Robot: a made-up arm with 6 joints. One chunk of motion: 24 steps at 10 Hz.
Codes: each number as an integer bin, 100 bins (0 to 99) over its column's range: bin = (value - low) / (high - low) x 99, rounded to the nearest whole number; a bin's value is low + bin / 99 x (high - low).
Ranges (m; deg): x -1.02..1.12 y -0.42..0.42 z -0.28..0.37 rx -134..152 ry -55..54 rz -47..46
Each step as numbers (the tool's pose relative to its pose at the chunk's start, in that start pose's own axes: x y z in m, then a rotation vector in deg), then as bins.
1 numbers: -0.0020 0.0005 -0.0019 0.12 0.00 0.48
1 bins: 47 50 42 46 50 51
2 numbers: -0.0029 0.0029 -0.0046 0.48 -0.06 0.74
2 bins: 47 50 42 47 50 51
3 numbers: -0.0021 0.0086 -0.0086 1.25 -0.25 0.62
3 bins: 47 51 41 47 50 51
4 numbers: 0.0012 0.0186 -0.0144 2.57 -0.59 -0.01
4 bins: 47 52 40 47 49 50
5 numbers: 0.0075 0.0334 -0.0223 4.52 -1.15 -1.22
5 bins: 48 53 39 48 49 49
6 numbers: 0.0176 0.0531 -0.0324 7.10 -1.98 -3.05
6 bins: 48 56 38 49 48 47
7 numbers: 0.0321 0.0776 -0.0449 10.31 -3.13 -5.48
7 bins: 49 59 36 50 47 44
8 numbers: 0.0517 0.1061 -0.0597 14.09 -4.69 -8.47
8 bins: 50 62 34 51 46 41
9 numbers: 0.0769 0.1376 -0.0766 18.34 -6.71 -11.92
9 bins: 51 66 31 53 44 37
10 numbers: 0.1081 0.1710 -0.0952 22.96 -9.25 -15.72
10 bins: 52 70 28 54 42 33
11 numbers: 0.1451 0.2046 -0.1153 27.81 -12.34 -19.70
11 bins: 54 74 25 56 39 29
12 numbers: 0.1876 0.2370 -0.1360 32.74 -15.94 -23.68
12 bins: 56 77 22 58 35 25
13 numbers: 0.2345 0.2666 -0.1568 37.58 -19.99 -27.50
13 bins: 58 81 19 59 32 21
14 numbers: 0.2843 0.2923 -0.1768 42.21 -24.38 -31.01
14 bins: 60 84 16 61 28 17
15 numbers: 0.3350 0.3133 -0.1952 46.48 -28.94 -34.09
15 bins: 63 86 13 62 24 14
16 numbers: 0.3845 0.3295 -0.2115 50.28 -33.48 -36.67
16 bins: 65 88 10 64 20 11
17 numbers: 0.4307 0.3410 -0.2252 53.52 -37.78 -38.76
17 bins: 67 90 8 65 16 9
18 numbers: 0.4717 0.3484 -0.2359 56.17 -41.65 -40.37
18 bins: 69 91 7 66 12 7
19 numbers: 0.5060 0.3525 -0.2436 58.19 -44.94 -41.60
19 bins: 71 91 6 67 9 6
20 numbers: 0.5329 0.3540 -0.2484 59.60 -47.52 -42.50
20 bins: 72 91 5 67 7 5
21 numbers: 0.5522 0.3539 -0.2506 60.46 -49.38 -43.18
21 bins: 73 91 4 67 5 4
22 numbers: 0.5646 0.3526 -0.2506 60.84 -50.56 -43.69
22 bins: 73 91 4 67 4 4
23 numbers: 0.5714 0.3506 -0.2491 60.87 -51.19 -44.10
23 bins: 74 91 5 67 3 3
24 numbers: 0.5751 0.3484 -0.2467 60.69 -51.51 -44.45
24 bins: 74 91 5 67 3 3
